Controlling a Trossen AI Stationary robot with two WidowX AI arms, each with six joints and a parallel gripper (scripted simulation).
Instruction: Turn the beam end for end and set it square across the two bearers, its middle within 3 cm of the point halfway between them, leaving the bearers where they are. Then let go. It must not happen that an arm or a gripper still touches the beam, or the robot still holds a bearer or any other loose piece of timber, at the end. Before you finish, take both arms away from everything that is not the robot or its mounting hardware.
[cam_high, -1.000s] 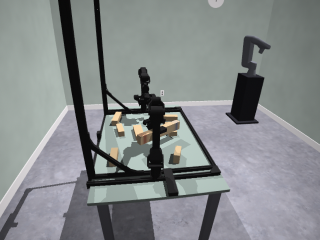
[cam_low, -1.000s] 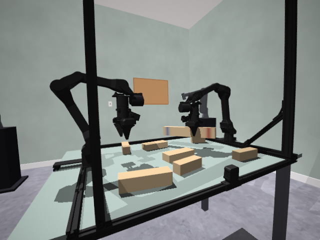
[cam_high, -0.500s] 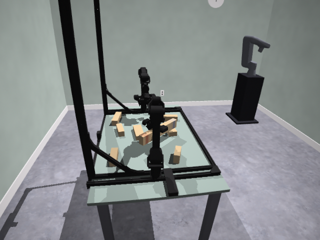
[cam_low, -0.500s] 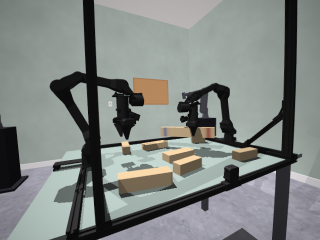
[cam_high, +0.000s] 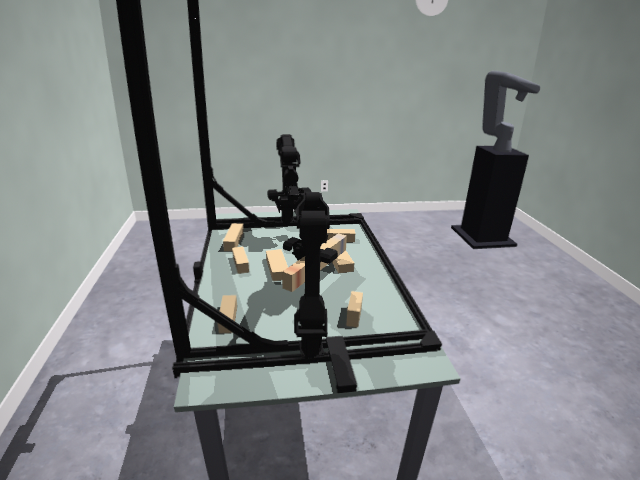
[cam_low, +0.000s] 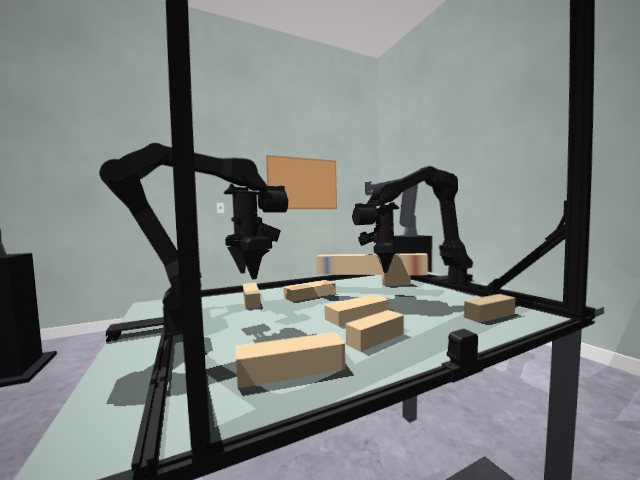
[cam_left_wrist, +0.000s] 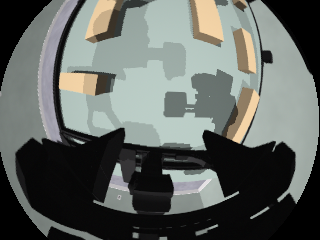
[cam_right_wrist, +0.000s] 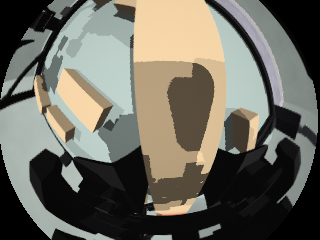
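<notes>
Now: the beam 3 cm ahead of my right hand, 4 cm to the left of it and 1 cm below it.
</notes>
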